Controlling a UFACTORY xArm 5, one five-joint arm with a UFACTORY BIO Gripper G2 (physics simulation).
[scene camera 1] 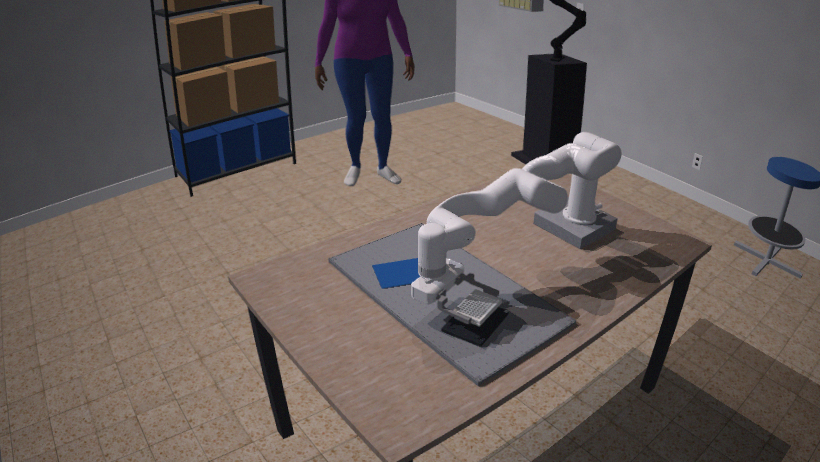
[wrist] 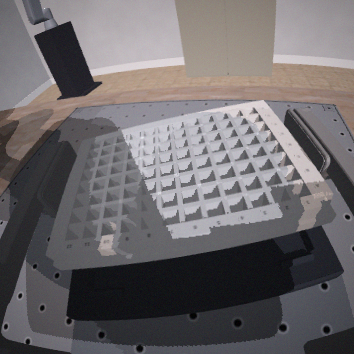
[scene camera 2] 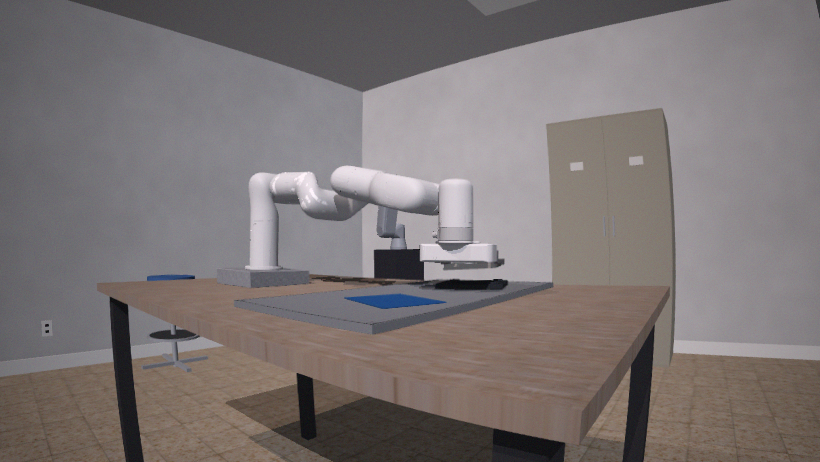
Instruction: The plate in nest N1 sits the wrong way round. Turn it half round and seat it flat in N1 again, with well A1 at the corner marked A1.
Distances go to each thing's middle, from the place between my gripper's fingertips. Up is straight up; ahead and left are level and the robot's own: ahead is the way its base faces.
Now: the black nest (scene camera 1: 461,330) 60 mm below my hand, 20 mm to the right of it and 10 mm ahead of it. From my hand the other things lie so: white well plate (scene camera 1: 479,305): 20 mm to the right, 10 mm below, 10 mm ahead; flat blue rectangle (scene camera 1: 392,274): 330 mm to the right, 80 mm ahead, 60 mm below.
